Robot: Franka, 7 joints.
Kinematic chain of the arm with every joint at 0, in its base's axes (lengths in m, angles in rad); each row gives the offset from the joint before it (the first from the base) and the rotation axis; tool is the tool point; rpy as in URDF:
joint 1: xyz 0 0 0.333 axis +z
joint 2: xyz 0 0 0 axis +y
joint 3: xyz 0 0 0.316 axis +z
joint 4: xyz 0.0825 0 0 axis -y
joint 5: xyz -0.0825 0 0.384 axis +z
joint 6: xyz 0 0 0 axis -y
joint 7: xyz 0.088 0 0 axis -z
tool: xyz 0 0 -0.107 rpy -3.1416 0 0
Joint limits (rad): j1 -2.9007..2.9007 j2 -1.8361..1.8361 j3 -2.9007..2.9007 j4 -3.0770..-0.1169 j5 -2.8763..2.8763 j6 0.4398..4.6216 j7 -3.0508..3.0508
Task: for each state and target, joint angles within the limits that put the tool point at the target. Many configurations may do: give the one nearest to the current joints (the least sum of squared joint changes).
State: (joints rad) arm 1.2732 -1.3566 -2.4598 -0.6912 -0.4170 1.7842 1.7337
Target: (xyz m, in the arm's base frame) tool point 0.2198 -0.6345 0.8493
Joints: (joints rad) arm 1.6132 -0.6866 -2.2426 -0.4408 -0.4102 2.2106 1.7337
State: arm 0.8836 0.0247 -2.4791 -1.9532 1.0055 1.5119 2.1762
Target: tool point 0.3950 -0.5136 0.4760
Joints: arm 1.3936 -0.4402 -2.3068 -1.6635 1.1064 1.8066 2.1762
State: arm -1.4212 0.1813 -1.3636 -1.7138 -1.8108 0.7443 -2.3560
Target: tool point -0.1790 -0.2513 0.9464
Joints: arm -1.0313 0.3769 -1.5483 -0.9701 -1.9970 0.5016 -2.3560
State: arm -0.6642 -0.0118 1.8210 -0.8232 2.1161 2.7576 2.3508
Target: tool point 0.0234 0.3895 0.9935
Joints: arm -0.3782 -0.1035 1.9744 -0.6879 2.2227 3.5238 2.3508
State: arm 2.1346 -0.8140 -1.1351 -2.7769 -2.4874 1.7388 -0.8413
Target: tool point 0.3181 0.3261 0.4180
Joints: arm 2.1041 -0.8272 -1.1360 -2.6262 -2.5033 1.7183 -0.8413
